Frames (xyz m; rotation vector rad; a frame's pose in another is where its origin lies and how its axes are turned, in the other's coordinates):
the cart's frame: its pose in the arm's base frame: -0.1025 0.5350 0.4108 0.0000 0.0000 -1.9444
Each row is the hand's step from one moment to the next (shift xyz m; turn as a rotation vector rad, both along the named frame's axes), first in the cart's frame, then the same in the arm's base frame.
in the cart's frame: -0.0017 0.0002 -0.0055 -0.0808 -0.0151 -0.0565
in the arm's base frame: 0.0008 0.0015 -0.0055 0.0154 0.0807 -0.0565
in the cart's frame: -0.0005 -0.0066 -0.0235 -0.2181 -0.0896 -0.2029
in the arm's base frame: -0.0060 0.0029 -0.0235 -0.0038 0.2358 -0.2029
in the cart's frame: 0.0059 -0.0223 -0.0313 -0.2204 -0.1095 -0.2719
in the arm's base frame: -0.0229 0.0026 -0.0313 -0.0215 0.2452 -0.2719
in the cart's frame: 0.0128 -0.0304 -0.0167 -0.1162 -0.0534 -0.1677
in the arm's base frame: -0.0330 -0.0008 -0.0167 -0.0073 0.1277 -0.1677
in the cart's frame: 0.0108 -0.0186 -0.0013 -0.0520 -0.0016 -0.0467
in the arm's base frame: -0.0213 -0.0033 -0.0013 0.0175 0.0490 -0.0467
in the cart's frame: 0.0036 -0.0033 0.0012 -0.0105 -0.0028 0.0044
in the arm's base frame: -0.0044 -0.0021 0.0012 0.0012 0.0108 0.0044
